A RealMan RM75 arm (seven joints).
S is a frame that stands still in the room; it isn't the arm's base.
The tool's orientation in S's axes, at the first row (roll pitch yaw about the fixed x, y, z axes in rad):
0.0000, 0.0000, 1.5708
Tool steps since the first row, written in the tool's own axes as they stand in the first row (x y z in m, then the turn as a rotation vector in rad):
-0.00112, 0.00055, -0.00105, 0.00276, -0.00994, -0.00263
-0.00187, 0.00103, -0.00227, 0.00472, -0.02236, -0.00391
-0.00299, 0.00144, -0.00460, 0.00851, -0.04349, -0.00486
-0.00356, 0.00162, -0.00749, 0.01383, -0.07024, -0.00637
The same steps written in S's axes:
-0.00055, -0.00112, -0.00105, 0.00994, 0.00276, -0.00263
-0.00103, -0.00187, -0.00227, 0.02236, 0.00472, -0.00391
-0.00144, -0.00299, -0.00460, 0.04349, 0.00851, -0.00486
-0.00162, -0.00356, -0.00749, 0.07024, 0.01383, -0.00637

